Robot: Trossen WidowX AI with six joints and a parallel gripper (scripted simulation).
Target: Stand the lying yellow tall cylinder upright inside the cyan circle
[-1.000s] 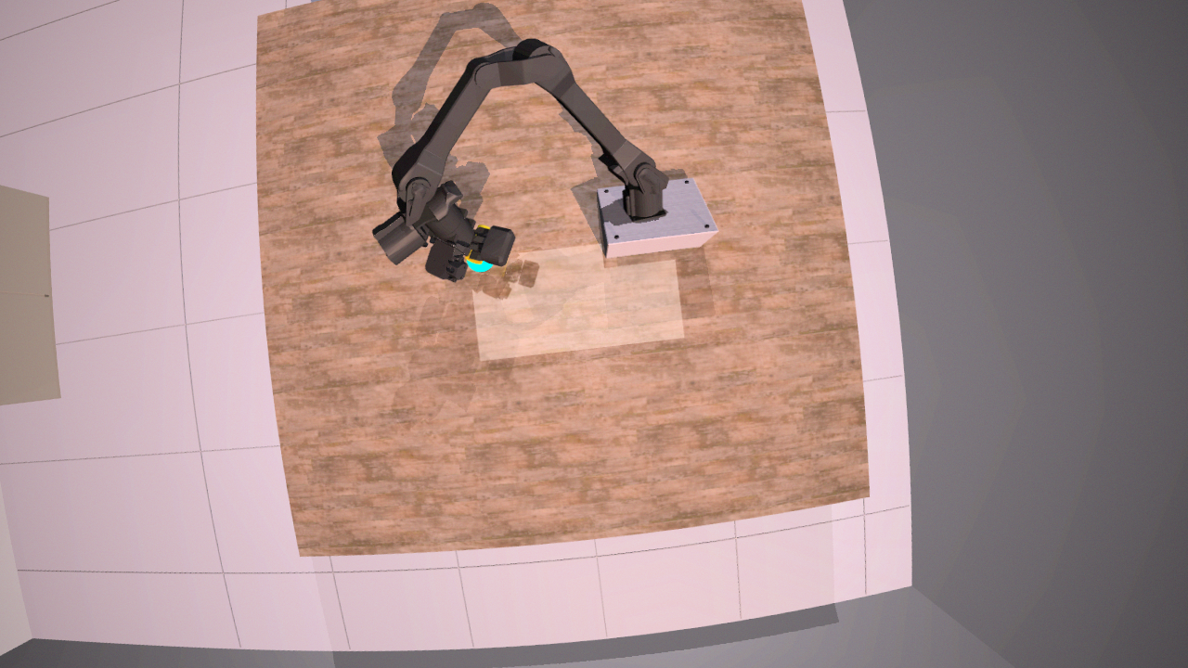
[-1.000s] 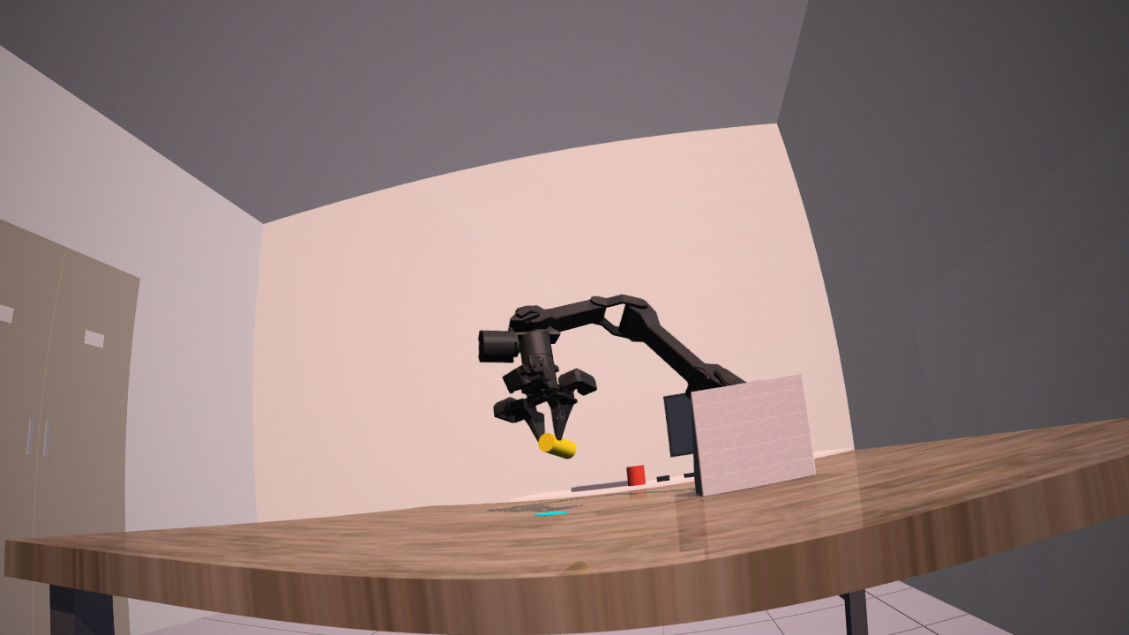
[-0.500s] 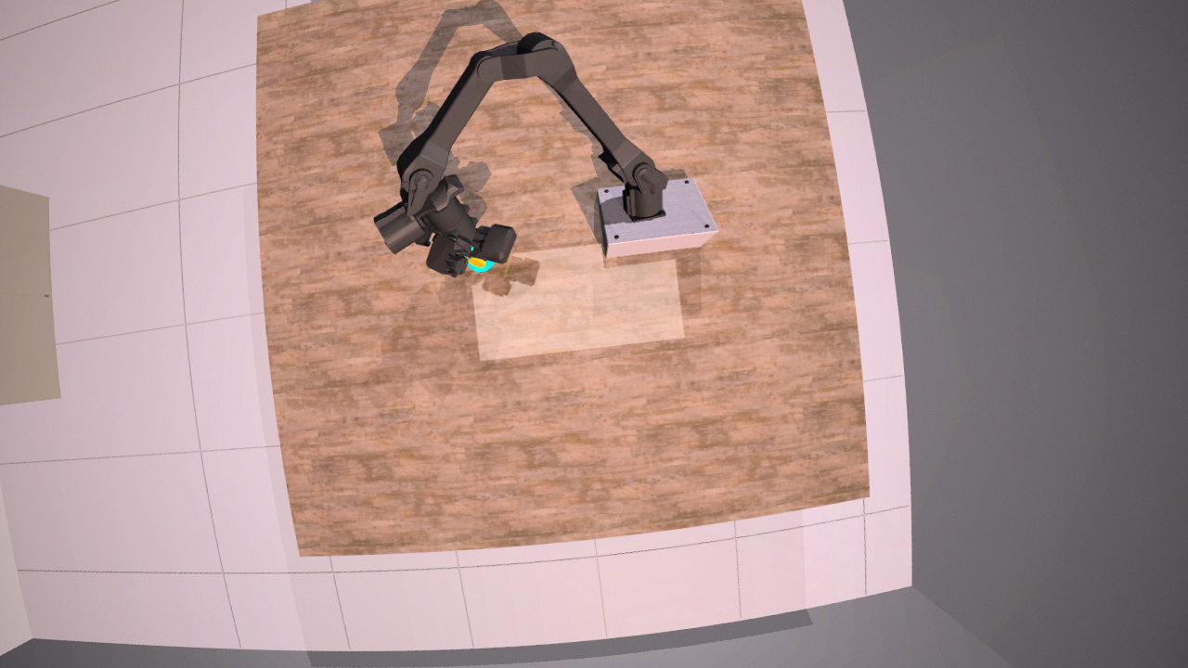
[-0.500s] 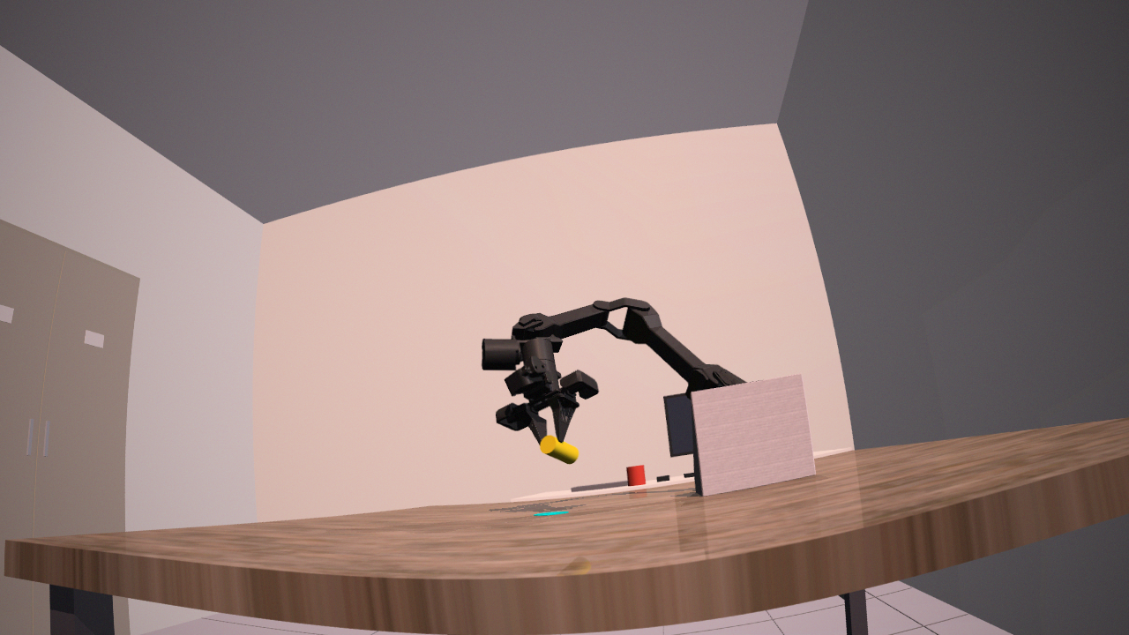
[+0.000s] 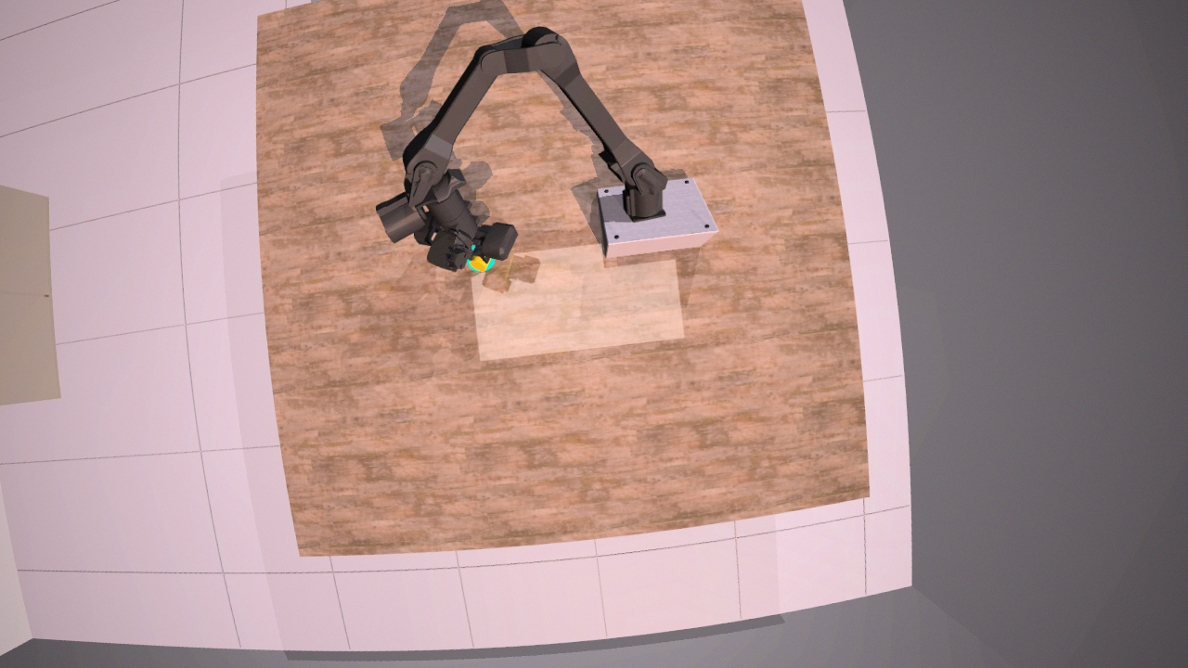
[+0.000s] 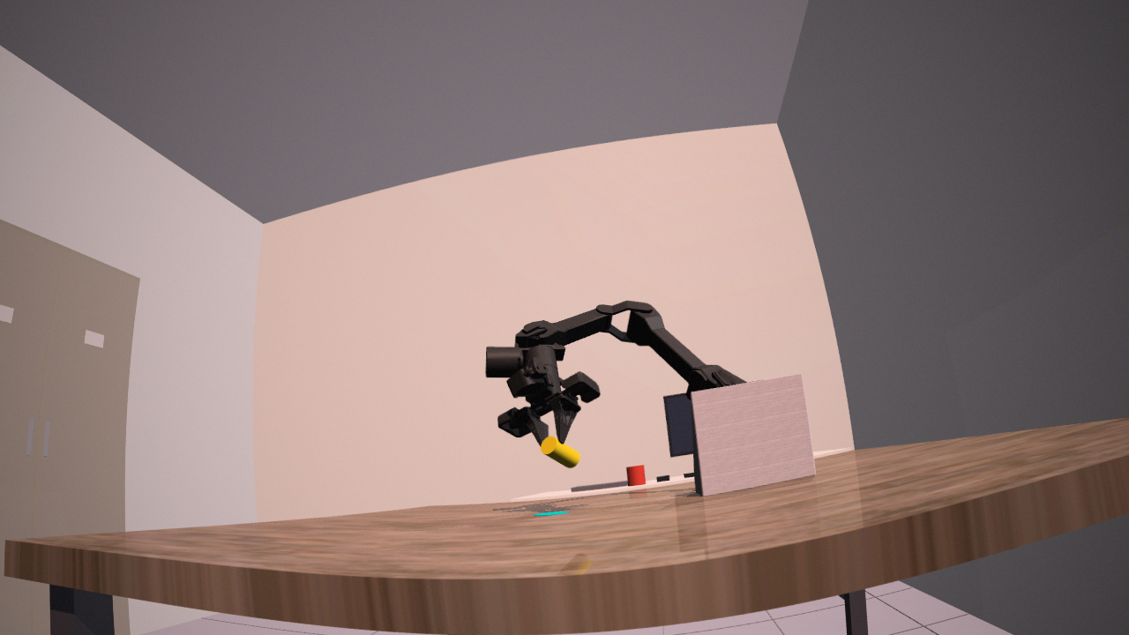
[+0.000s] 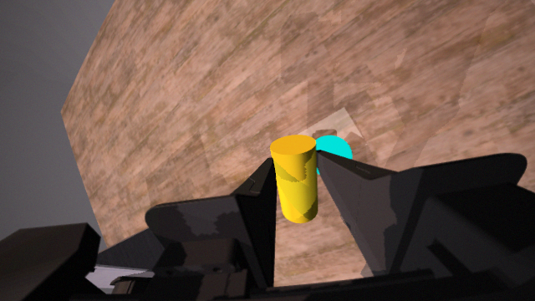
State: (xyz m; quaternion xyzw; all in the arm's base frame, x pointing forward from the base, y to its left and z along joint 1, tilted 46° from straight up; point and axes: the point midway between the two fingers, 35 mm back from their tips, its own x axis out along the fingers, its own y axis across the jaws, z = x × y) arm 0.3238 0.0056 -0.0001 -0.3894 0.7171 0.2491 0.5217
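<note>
Right now the cyan circle is 120 mm below my gripper tip, 30 mm to the right of it and 20 mm ahead of it. From my gripper tip the other things lie so: yellow tall cylinder (10 mm to the right, 10 mm below, 10 mm behind).
</note>
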